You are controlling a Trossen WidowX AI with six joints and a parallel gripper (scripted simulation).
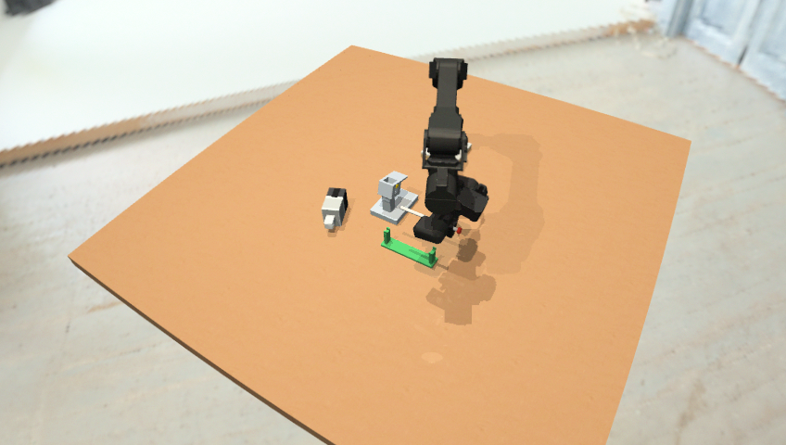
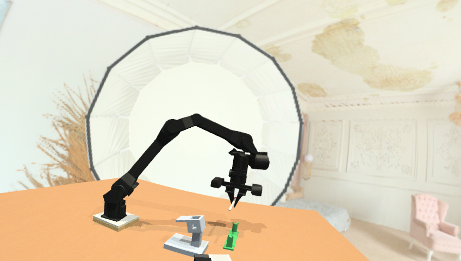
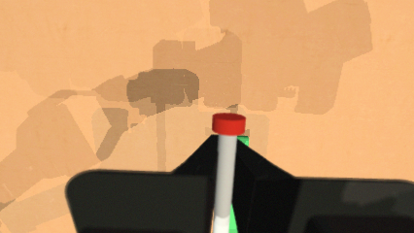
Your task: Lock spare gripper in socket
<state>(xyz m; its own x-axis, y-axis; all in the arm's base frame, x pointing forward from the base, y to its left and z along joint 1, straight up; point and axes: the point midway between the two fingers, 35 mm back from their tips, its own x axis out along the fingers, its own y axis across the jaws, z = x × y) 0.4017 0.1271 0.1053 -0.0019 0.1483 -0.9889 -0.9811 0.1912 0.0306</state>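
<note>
Right now the green pin rest is 10 cm to the right of my gripper tip and 7 cm below it. Round my gripper tip: spare gripper (4 cm behind, 31 cm to the right, 6 cm below); then grey mount (13 cm behind, 19 cm to the right, 4 cm below).
</note>
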